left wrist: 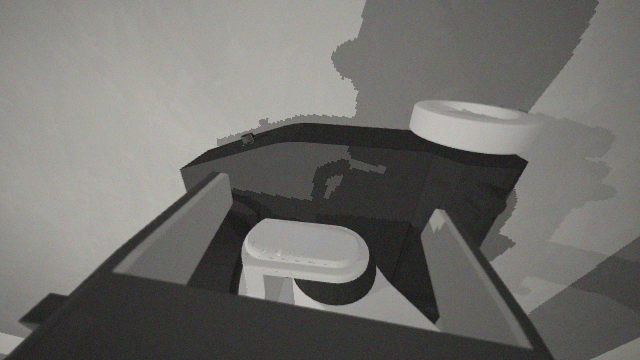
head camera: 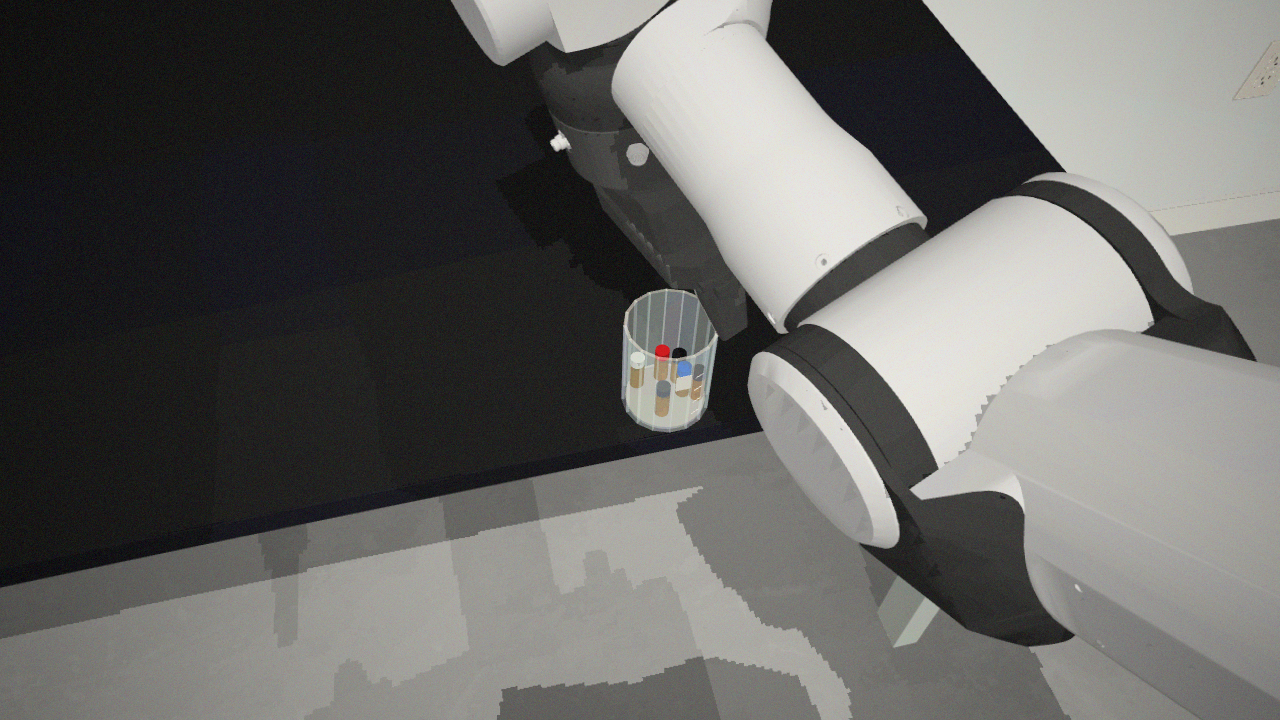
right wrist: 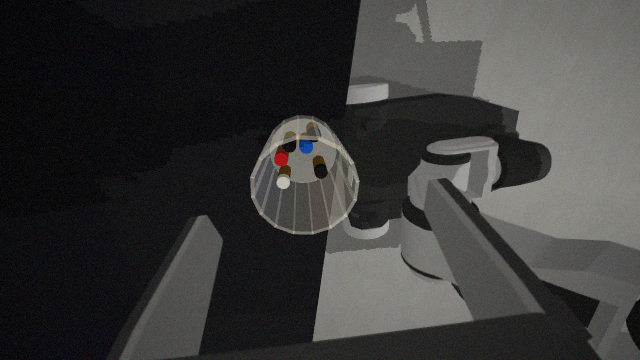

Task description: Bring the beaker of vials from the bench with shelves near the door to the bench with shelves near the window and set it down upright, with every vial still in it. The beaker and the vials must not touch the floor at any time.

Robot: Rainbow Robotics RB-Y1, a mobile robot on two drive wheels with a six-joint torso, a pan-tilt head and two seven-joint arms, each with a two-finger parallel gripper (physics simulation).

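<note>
The clear glass beaker (head camera: 668, 320) (right wrist: 304, 212) stands upright on the black bench top (head camera: 268, 340) (right wrist: 100, 270), close to its edge. Several small vials are inside, among them one with a red cap (head camera: 662, 351) (right wrist: 281, 159), one with a blue cap (head camera: 683, 368) (right wrist: 306, 146) and one with a white cap (head camera: 637, 358) (right wrist: 283, 182). My right gripper (head camera: 726, 320) (right wrist: 318, 211) is open and empty; in the right wrist view the beaker shows beyond and between its fingertips. In the head view one dark finger shows beside the beaker's rim. My left gripper (left wrist: 327, 205) is open and empty, away from the bench.
The grey floor (head camera: 375, 555) (left wrist: 125, 75) (right wrist: 360, 295) lies beyond the bench edge. My dark wheeled base (left wrist: 380, 185) (right wrist: 420, 117) stands beside the bench. A pale wall (head camera: 1100, 98) with an outlet (head camera: 1262, 71) is at the upper right of the head view.
</note>
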